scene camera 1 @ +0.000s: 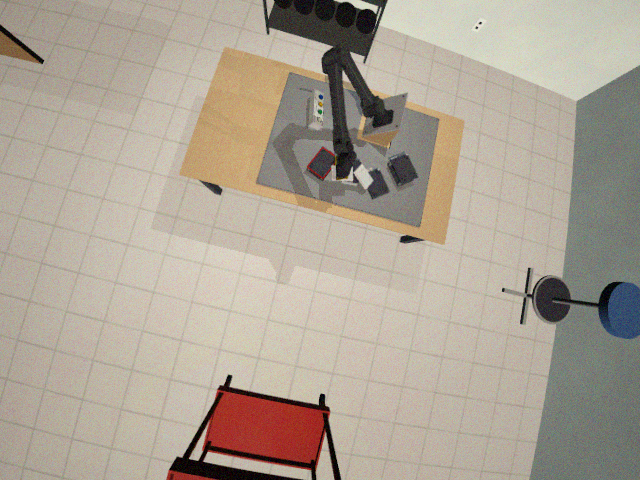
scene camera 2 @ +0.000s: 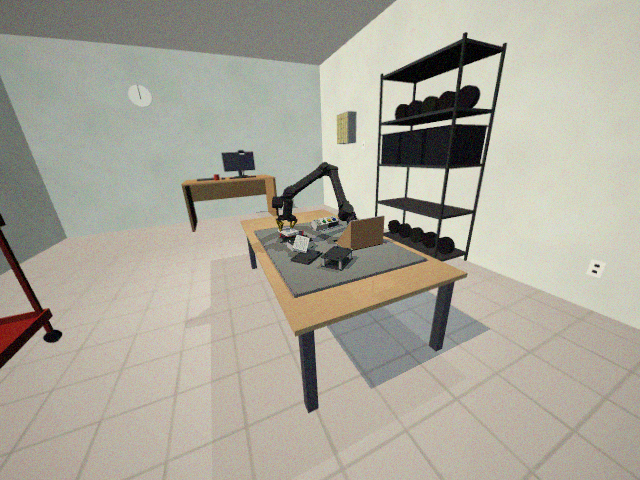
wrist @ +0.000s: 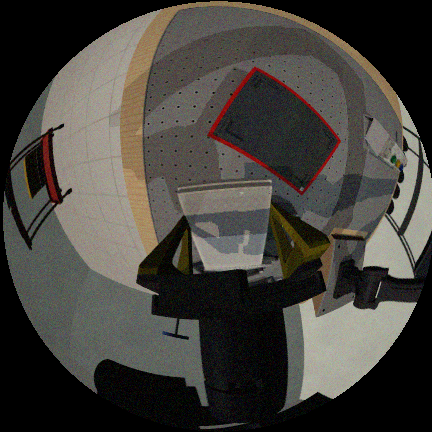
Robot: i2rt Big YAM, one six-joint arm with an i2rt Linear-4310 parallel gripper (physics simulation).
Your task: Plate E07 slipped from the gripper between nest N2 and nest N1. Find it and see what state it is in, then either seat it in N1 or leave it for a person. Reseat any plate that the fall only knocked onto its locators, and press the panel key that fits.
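Seen in the pictures: gripper, fingertip midpoint: [scene camera 1: 336,173] [scene camera 2: 285,230] [wrist: 227,210]; arm's base, origin of the base link: [scene camera 1: 383,119] [scene camera 2: 355,228] [wrist: 343,278].
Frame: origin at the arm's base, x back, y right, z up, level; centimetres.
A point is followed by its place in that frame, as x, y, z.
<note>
My gripper [scene camera 1: 343,171] {-40.3, 21.8, 0.1} [scene camera 2: 286,227] {-40.3, 21.8, 0.1} [wrist: 227,210] {-40.3, 21.8, 0.1} is shut on a pale plate [scene camera 2: 289,234] {-41.2, 12.1, 0.1} [wrist: 227,235] {-40.0, 19.1, 0.9}, yellow fingers at its two sides. The plate looks about level; no label is readable, and whether it touches anything below is hidden. A second white plate [scene camera 1: 363,177] {-37.7, 5.2, -3.5} [scene camera 2: 301,243] {-36.8, 3.9, -4.2} stands steeply tilted beside it, by a low dark nest [scene camera 1: 377,184] {-37.7, -5.5, -8.8} [scene camera 2: 306,256] {-38.0, -6.0, -8.7}. A red-rimmed dark nest [scene camera 1: 321,163] {-34.0, 31.2, -6.2} [wrist: 275,130] {-35.0, 30.2, -6.2} lies on the other side of the gripper. The key panel [scene camera 1: 316,109] {-3.0, 40.9, -2.4} [scene camera 2: 325,223] {-3.4, 37.4, -4.1} [wrist: 384,145] {-10.9, 38.4, -3.4} has blue, yellow and green keys. Nest numbers are not readable.
A raised dark stand [scene camera 1: 402,169] {-26.3, -18.2, -4.3} [scene camera 2: 337,253] {-25.8, -20.5, -4.3} is near one end of the grey mat [scene camera 1: 294,175] {-43.6, 45.6, -10.1} [scene camera 2: 305,284] {-50.0, -32.1, -10.1}. A wood-sided upright board [scene camera 1: 379,138] {-9.0, -1.1, -6.1} [scene camera 2: 367,233] {2.8, -9.1, -1.3} [wrist: 340,270] {-4.4, 3.3, -1.5} stands beside the arm's base. A black shelf rack [scene camera 2: 448,180] stands behind the table.
</note>
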